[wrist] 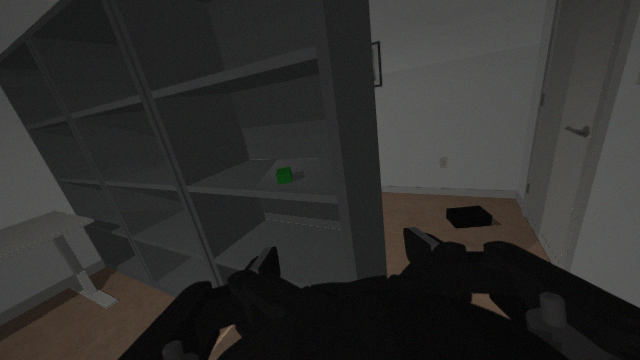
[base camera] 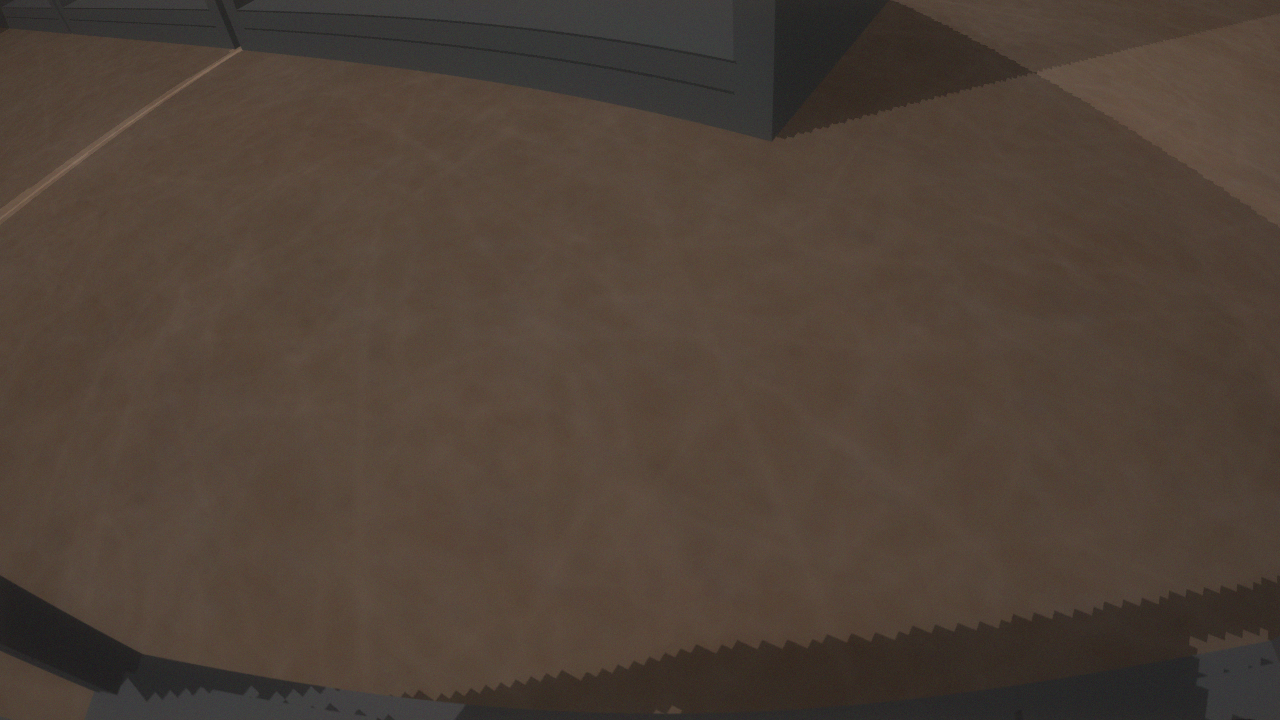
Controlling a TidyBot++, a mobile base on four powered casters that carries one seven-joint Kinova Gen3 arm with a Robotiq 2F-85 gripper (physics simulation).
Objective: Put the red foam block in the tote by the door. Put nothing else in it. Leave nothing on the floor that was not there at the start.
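Frame: origin at the arm's base, x left, y back, z up, level; metres.
Where they show: gripper, between the fingertips: [wrist: 341,251].
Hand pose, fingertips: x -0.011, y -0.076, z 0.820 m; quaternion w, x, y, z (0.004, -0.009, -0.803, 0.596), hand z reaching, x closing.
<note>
After its pixels a point has its place.
The red foam block does not show in either view. The black tote [wrist: 472,222] @[x -1.279, y -1.725, z -0.347 m] stands on the floor near the door [wrist: 552,170] @[x -1.592, y -1.420, z 0.192 m], at the right of the wrist view. My gripper [wrist: 341,251] @[x -0.012, y -0.076, z 0.820 m] is open, with its two fingers wide apart and no object between them. It is in front of the grey shelf unit [wrist: 356,125] @[x -0.160, y -0.798, z 0.800 m] [base camera: 537,82] @[x 0.154, y -0.784, z -0.387 m], and the tote shows beyond the right finger. The gripper hides part of the lowest shelf and the floor.
A small green block [wrist: 284,176] @[x 0.151, y -0.883, z 0.625 m] sits on a middle shelf of the unit. The unit's right front corner stands at the top of the base view. A light table [wrist: 35,227] @[x 2.170, y -1.565, z 0.323 m] stands at the far left. A wall with an outlet [wrist: 443,162] @[x -1.392, y -2.426, z 0.006 m] is behind the tote.
</note>
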